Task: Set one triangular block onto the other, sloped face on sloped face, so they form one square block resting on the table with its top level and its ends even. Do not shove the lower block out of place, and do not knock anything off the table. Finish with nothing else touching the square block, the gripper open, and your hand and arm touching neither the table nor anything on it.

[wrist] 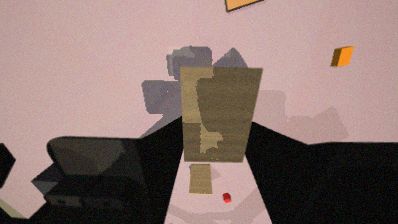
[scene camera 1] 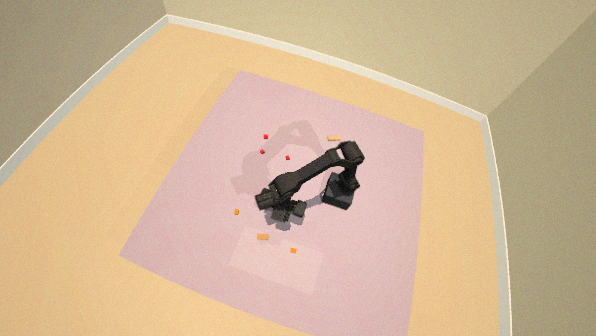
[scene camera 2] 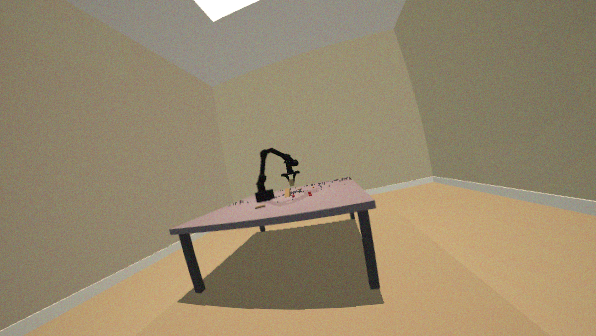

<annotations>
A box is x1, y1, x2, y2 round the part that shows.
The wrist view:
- gripper: [0, 116, 397, 223]
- tan triangular block: [180, 66, 262, 162], held by the gripper
</annotations>
